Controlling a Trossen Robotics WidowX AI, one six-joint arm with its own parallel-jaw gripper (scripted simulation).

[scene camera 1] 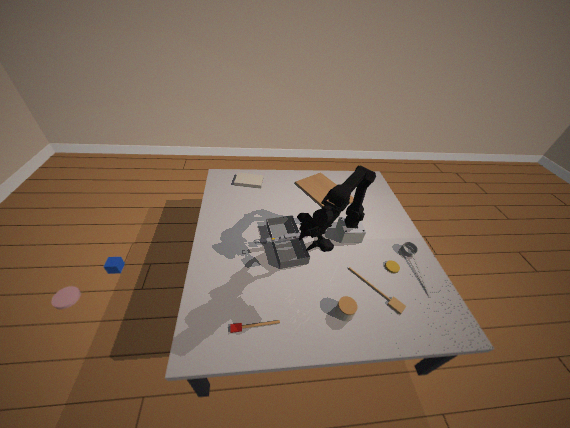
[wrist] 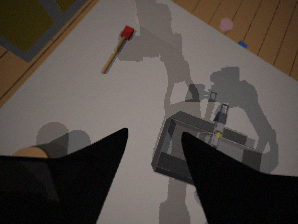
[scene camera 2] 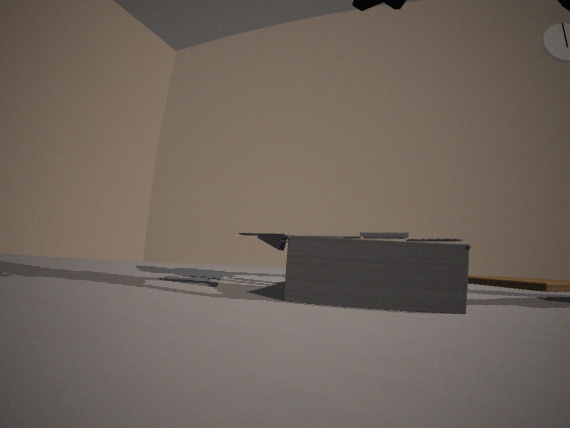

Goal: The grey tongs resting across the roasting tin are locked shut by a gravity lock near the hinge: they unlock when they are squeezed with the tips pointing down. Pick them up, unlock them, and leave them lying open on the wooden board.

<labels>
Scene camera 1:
my gripper: 302, 245
wooden board: 317, 186
roasting tin: 289, 253
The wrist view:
my gripper: 154, 134
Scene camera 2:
roasting tin: 432, 277
</labels>
